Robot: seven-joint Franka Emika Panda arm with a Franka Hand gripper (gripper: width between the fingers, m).
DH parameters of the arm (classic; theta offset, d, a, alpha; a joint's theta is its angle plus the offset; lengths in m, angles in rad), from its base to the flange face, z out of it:
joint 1: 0 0.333 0 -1.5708
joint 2: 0 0 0 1.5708
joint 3: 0 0.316 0.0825 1.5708
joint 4: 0 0 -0.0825 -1.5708
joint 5: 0 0.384 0 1.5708
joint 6: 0 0 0.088 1.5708
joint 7: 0 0.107 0 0
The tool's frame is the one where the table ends.
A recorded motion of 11 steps. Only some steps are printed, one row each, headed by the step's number.
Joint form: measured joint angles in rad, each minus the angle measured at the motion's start. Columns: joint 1, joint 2, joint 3, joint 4, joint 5, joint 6, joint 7.
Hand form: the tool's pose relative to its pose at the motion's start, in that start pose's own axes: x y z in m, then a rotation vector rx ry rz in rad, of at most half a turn. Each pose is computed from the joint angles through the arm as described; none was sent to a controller.
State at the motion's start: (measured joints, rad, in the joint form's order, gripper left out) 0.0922 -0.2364 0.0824 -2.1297 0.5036 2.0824 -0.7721
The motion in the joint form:
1: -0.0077 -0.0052 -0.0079 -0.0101 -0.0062 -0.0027 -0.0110
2: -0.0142 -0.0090 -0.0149 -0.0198 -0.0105 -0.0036 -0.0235
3: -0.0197 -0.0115 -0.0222 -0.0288 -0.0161 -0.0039 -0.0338
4: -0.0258 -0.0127 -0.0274 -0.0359 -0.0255 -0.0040 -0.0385
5: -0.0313 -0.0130 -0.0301 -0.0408 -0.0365 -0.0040 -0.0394
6: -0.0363 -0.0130 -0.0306 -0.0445 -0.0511 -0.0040 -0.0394
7: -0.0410 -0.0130 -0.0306 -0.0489 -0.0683 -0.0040 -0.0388
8: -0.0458 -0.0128 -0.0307 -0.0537 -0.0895 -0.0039 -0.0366
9: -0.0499 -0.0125 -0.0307 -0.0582 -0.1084 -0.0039 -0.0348
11: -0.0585 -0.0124 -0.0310 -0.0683 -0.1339 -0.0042 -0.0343
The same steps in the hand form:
1: -0.0066 0.0059 -0.0014 -0.0049 -0.0052 0.0020
2: -0.0125 0.0111 -0.0021 -0.0084 -0.0094 0.0021
3: -0.0183 0.0164 -0.0023 -0.0122 -0.0144 0.0033
4: -0.0233 0.0213 -0.0024 -0.0184 -0.0219 0.0067
5: -0.0271 0.0250 -0.0022 -0.0253 -0.0303 0.0097
6: -0.0301 0.0278 -0.0019 -0.0341 -0.0413 0.0090
7: -0.0332 0.0303 -0.0011 -0.0438 -0.0548 0.0072
8: -0.0366 0.0331 -0.0002 -0.0556 -0.0712 0.0055
9: -0.0397 0.0355 0.0009 -0.0657 -0.0862 0.0036
11: -0.0460 0.0400 0.0031 -0.0780 -0.1090 0.0036

